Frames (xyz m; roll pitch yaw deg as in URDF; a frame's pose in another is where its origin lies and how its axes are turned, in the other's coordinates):
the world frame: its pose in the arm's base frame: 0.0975 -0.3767 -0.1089 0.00 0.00 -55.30
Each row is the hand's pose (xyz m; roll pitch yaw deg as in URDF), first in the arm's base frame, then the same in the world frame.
Working: the arm's base frame: its pose in the world frame: -0.3652 0.1343 0.1089 0.00 0.00 55.30

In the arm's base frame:
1: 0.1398 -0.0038 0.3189 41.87 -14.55 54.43
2: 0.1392 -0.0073 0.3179 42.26 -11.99 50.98
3: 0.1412 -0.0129 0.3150 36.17 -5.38 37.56
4: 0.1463 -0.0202 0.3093 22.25 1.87 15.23
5: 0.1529 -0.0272 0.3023 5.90 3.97 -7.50
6: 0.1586 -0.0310 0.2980 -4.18 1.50 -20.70
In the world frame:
1: -0.2825 0.2471 0.4278 41.87 -14.55 109.73
2: -0.2800 0.2446 0.4268 42.26 -11.99 106.28
3: -0.2742 0.2430 0.4239 36.17 -5.38 92.86
4: -0.2653 0.2431 0.4182 22.25 1.87 70.53
5: -0.2558 0.2445 0.4112 5.90 3.97 47.80
6: -0.2494 0.2470 0.4069 -4.18 1.50 34.60

